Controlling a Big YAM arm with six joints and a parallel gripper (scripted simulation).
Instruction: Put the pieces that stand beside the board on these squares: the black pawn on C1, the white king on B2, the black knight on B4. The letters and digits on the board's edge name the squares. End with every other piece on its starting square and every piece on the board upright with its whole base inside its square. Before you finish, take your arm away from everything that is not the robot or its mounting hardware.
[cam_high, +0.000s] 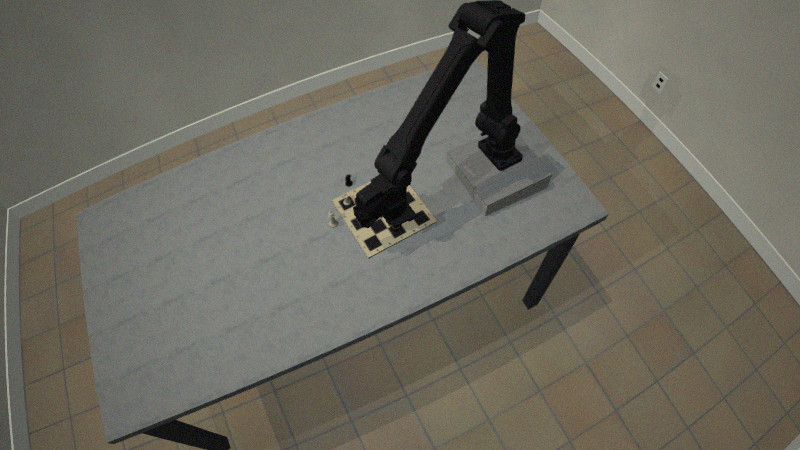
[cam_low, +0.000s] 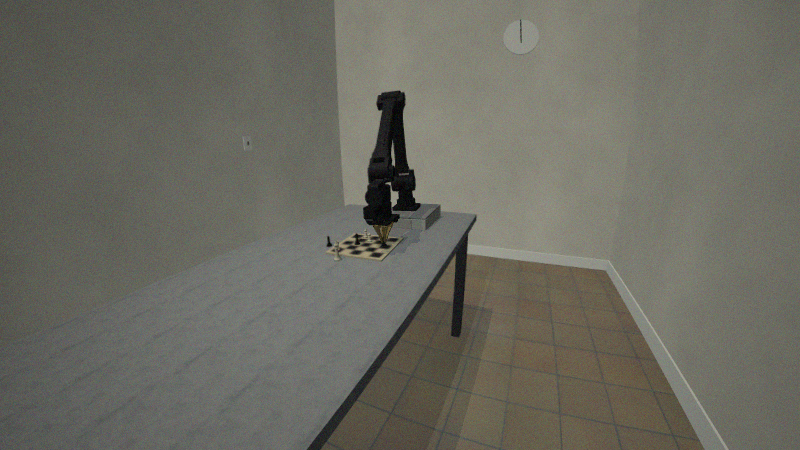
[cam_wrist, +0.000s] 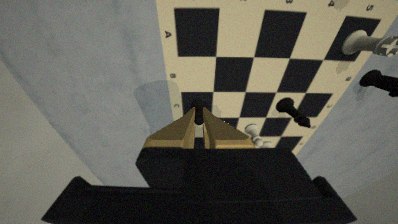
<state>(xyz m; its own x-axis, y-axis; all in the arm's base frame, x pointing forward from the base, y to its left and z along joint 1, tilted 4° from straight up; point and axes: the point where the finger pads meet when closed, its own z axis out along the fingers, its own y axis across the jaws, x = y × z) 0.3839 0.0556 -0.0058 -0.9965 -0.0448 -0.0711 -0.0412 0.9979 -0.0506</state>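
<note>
My gripper is now right at the black pawn. Also, from my hand: chessboard 7 cm to the right, 3 cm below; then white king 14 cm ahead, 11 cm to the right; then black chess piece 11 cm to the right.
</note>
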